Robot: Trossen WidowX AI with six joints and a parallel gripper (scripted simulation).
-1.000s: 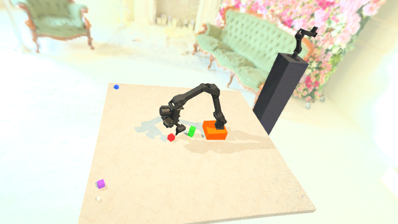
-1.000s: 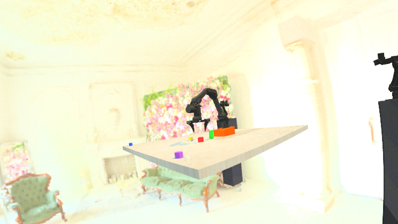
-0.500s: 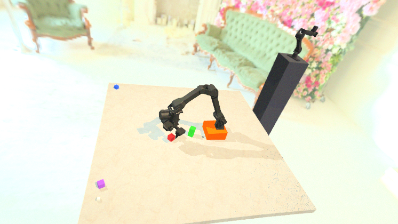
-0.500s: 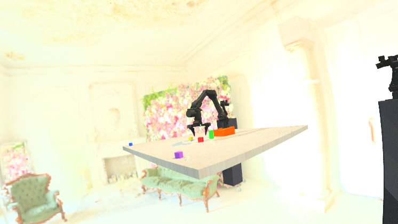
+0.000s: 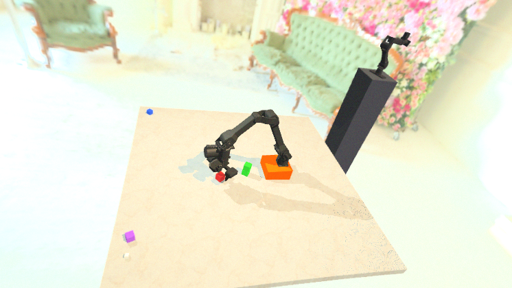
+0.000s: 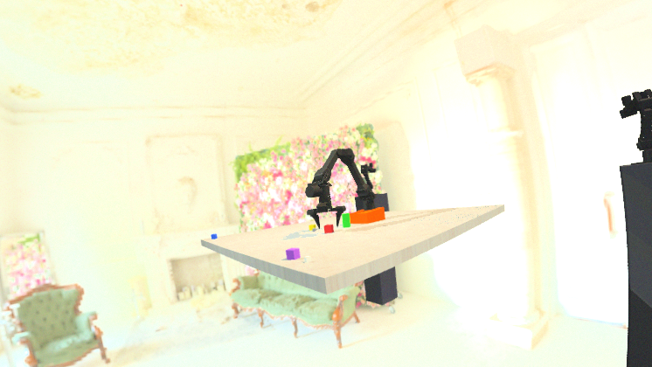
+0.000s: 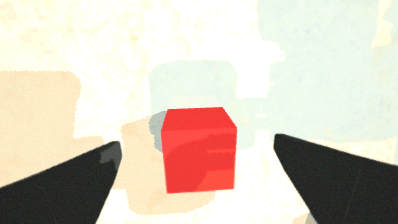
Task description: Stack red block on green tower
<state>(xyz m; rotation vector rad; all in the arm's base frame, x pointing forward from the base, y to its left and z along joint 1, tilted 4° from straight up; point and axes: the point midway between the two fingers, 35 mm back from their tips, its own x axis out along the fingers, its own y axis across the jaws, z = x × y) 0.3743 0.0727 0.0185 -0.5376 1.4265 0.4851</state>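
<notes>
My gripper tip is now right at the red block. Round my gripper tip: yellow block (40 mm behind, 210 mm to the right, 10 mm below); then purple block (400 mm ahead, 340 mm to the left, 10 mm below); then small white cube (400 mm ahead, 420 mm to the left, 20 mm below).
</notes>
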